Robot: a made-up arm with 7 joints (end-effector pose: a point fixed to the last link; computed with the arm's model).
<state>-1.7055 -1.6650 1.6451 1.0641 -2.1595 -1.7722 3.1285</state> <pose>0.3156 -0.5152 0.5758 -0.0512 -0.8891 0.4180 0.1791</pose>
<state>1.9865 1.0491 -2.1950 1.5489 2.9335 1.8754 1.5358</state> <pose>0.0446 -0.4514 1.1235 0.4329 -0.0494 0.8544 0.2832</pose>
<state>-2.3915 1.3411 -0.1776 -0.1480 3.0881 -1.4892 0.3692</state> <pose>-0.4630 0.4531 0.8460 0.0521 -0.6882 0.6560 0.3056</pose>
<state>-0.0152 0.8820 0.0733 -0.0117 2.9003 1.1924 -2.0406</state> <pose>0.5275 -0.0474 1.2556 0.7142 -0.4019 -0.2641 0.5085</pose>
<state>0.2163 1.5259 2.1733 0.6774 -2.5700 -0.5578 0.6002</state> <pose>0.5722 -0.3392 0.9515 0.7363 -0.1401 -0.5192 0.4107</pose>
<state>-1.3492 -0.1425 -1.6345 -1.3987 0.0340 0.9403 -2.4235</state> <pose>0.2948 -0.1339 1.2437 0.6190 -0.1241 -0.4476 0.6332</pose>
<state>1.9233 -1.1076 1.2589 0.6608 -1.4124 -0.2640 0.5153</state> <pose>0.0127 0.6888 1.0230 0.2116 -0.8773 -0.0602 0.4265</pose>
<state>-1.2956 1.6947 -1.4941 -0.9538 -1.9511 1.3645 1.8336</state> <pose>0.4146 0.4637 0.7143 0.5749 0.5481 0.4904 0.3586</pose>
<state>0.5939 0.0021 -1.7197 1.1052 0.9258 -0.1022 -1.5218</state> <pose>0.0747 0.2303 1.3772 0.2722 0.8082 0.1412 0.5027</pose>
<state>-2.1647 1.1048 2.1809 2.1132 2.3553 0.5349 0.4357</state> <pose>0.1406 0.2698 1.0385 -0.4865 -0.6669 -0.5597 0.0730</pose>
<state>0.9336 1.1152 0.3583 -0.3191 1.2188 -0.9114 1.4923</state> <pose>0.3949 -0.4328 1.1200 -0.4734 -0.7325 -0.4154 0.2584</pose>
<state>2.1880 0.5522 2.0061 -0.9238 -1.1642 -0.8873 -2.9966</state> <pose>0.0109 -0.3882 1.2250 0.8188 0.5276 -0.0546 0.2197</pose>
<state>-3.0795 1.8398 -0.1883 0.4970 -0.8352 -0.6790 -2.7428</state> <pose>-0.6632 0.1078 0.4274 0.1563 -0.5600 0.4708 0.6636</pose>
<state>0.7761 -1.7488 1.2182 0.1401 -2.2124 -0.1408 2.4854</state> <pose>-0.6229 0.4391 0.5605 0.4922 -0.8626 0.1167 0.0013</pose>
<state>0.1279 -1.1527 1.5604 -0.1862 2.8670 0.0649 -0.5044</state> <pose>-0.7200 0.0732 1.0369 -0.0923 0.4495 0.5590 0.6906</pose>
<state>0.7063 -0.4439 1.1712 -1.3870 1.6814 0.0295 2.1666</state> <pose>-0.0831 0.3939 1.1247 0.0208 0.2260 -0.1195 0.9665</pose>
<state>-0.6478 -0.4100 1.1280 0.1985 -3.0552 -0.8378 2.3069</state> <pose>-0.1274 -0.3090 1.3975 0.8919 0.3040 -0.0095 0.3346</pose>
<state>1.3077 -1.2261 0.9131 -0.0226 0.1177 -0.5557 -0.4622</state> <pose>-0.1631 0.7061 0.9075 -0.0910 -0.8498 -0.0650 0.5151</pose>
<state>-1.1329 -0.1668 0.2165 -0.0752 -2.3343 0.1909 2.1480</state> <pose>-0.0216 -0.1962 1.4901 0.6079 0.2235 0.4916 0.5821</pose>
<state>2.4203 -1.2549 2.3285 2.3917 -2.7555 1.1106 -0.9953</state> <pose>0.0849 0.3625 0.6274 -0.1674 0.1240 0.1488 0.9667</pose>
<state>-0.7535 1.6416 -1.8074 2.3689 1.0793 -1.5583 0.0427</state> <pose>0.1219 0.3346 0.8161 -0.0736 -0.8219 -0.5612 0.0636</pose>
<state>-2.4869 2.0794 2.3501 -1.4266 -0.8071 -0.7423 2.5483</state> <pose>-0.3654 -0.0185 0.4050 0.5286 -0.0652 0.8413 0.0926</pose>
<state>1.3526 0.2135 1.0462 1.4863 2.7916 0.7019 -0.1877</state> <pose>-0.2735 -0.3252 1.1921 0.5894 0.0013 0.6151 0.5236</pose>
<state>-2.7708 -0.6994 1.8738 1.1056 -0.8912 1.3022 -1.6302</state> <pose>0.5293 0.1137 1.1057 0.1646 -0.7260 0.1215 0.6566</pose>
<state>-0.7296 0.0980 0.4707 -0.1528 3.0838 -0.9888 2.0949</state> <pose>0.0935 -0.0085 1.4534 0.5937 0.6936 0.0926 0.3973</pose>
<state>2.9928 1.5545 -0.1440 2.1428 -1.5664 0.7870 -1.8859</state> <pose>-0.2657 -0.0738 0.4529 0.3594 0.3458 -0.8552 0.1407</pose>
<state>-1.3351 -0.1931 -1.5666 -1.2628 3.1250 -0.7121 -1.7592</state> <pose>0.2279 -0.2125 1.3085 0.6747 0.5260 0.4377 0.2767</pose>
